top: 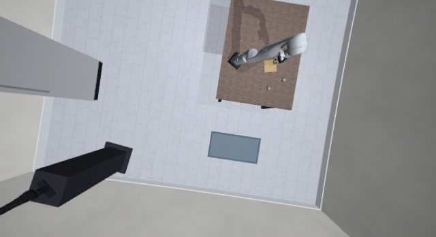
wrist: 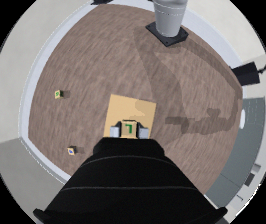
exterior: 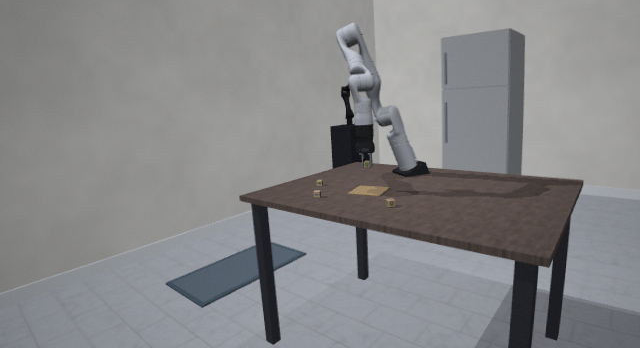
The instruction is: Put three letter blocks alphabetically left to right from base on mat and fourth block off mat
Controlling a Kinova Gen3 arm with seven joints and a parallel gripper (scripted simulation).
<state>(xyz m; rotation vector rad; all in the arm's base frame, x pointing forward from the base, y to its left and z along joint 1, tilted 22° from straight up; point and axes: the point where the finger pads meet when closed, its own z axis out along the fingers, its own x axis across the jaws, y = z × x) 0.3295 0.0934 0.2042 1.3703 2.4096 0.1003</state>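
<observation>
The mat is 12 cm below my hand and 1 cm to the left of it. From my hand the other things lie so: tan block: 19 cm ahead, 11 cm to the right, 11 cm below.
</observation>
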